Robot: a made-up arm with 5 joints. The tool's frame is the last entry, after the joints. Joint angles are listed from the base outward. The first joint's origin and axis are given. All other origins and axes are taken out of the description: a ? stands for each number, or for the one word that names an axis. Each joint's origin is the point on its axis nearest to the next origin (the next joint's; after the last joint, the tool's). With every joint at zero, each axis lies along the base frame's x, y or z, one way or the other. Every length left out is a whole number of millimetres.
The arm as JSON. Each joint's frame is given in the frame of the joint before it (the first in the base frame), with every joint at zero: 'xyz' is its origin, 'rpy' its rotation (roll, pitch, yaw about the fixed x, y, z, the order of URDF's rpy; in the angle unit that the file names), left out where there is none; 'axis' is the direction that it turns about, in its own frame. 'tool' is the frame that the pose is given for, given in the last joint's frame.
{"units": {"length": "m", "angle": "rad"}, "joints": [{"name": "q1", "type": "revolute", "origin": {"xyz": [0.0, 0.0, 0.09]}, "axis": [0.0, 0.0, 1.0]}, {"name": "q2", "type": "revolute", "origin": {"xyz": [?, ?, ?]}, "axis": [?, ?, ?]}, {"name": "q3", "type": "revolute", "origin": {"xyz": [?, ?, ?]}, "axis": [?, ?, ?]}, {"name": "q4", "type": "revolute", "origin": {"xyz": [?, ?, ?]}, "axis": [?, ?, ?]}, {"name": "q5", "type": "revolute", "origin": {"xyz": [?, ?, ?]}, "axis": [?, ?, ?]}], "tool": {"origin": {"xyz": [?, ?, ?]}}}
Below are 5 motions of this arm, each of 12 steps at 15 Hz.
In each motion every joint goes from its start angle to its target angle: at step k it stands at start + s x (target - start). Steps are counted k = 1, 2, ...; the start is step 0. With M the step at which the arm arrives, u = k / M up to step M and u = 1 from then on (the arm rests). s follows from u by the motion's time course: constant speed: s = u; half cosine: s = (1 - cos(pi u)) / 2; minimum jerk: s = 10 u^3 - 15 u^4 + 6 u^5.
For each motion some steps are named. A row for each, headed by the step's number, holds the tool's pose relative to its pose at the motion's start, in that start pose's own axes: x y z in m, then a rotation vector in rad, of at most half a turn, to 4 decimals.
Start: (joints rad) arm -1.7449 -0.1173 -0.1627 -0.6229 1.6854
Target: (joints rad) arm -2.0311 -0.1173 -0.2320 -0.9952 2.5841
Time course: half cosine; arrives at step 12
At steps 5, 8, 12:
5: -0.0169 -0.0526 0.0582 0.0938 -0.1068 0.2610
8: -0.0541 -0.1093 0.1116 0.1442 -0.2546 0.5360
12: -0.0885 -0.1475 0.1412 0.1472 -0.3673 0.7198

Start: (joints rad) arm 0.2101 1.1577 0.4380 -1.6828 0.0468
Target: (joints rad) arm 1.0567 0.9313 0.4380 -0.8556 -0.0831
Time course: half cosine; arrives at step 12
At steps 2, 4, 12:
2: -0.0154 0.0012 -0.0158 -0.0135 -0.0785 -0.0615
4: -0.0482 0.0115 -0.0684 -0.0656 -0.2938 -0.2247
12: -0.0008 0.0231 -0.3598 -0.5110 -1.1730 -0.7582

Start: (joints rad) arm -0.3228 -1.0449 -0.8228 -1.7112 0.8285
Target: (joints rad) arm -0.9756 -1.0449 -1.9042 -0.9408 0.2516
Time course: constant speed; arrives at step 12
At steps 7, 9, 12:
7: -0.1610 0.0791 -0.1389 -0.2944 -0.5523 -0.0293
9: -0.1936 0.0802 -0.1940 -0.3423 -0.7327 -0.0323
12: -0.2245 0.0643 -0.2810 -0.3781 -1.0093 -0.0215

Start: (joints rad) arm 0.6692 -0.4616 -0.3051 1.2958 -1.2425
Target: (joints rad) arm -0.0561 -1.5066 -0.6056 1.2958 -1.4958
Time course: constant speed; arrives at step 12
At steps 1, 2, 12:
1: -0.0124 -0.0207 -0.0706 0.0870 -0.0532 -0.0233
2: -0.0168 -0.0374 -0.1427 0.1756 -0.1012 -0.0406
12: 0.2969 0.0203 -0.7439 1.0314 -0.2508 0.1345

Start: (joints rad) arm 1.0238 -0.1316 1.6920 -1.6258 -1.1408
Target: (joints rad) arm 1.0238 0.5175 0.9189 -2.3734 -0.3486
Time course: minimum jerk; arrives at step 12
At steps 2, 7, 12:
2: -0.0084 0.0120 0.0058 -0.0324 -0.0120 0.0539
7: -0.2485 0.2330 -0.0401 -0.7826 -0.0995 0.8454
12: -0.4011 0.3088 -0.2144 -1.3292 0.0059 1.1026

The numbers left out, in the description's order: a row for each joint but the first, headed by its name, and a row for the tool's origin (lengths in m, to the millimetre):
q2: xyz 0.0 0.1 0.0, axis 0.0 1.0 0.0
q3: xyz -0.01 0.0 0.01, axis -1.0 0.0 0.0
q4: xyz 0.0 0.1 -0.37, axis 0.0 -1.0 0.0
q5: xyz -0.31 0.0 0.34, axis 0.0 0.0 1.0
tool: xyz 0.05 0.02 0.0

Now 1 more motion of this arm.
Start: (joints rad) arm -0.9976 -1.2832 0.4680 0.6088 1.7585
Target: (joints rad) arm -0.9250 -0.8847 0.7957 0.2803 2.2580
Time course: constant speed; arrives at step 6
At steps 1, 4, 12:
1: -0.0331 -0.0076 0.0477 0.1123 -0.0089 0.1360
4: -0.1332 -0.0637 0.1697 0.4339 -0.0799 0.5537
12: -0.1951 -0.1236 0.2283 0.6351 -0.1591 0.8356

